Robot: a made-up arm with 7 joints.
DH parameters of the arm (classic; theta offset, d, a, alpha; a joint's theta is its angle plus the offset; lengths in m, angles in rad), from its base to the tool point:
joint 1: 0 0.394 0 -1.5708
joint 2: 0 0 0 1.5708
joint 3: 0 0.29 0.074 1.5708
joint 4: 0 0 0.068 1.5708
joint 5: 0 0.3 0 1.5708
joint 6: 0 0 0.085 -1.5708
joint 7: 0 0.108 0 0
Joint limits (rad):
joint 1: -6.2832..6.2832
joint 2: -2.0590..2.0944
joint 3: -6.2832..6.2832
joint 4: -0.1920..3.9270
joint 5: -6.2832..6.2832
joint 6: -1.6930..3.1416
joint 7: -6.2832..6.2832
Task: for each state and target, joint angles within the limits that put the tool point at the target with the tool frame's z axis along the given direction. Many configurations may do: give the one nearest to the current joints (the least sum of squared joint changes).
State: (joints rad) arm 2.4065 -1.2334 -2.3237 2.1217 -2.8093 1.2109 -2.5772
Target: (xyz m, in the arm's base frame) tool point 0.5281 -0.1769 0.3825 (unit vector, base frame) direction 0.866 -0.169 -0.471
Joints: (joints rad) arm 2.0371 -0.7447 -2.2972 1.4760 -2.5767 0.1355 -2.5772
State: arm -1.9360 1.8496 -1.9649 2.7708 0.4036 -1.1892 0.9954
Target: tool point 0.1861 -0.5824 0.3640 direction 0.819 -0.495 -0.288
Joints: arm -1.3168 1.6416 -2.2114 2.7890 0.2321 -1.1305 0.9954
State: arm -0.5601 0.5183 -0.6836 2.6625 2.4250 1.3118 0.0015
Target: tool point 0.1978 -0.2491 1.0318 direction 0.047 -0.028 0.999
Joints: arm -0.3330 -0.1653 -0.4398 2.0824 3.0326 0.8589 0.0015
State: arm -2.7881 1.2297 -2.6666 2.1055 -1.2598 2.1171 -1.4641
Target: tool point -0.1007 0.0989 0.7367 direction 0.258 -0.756 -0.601
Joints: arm -2.8841 1.2416 -2.5260 1.2960 -0.6007 2.5119 -1.4641
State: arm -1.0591 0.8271 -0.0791 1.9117 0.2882 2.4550 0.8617
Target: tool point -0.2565 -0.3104 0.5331 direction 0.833 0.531 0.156
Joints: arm -1.8721 0.6320 -0.7265 1.8656 0.3559 3.1089 0.8617
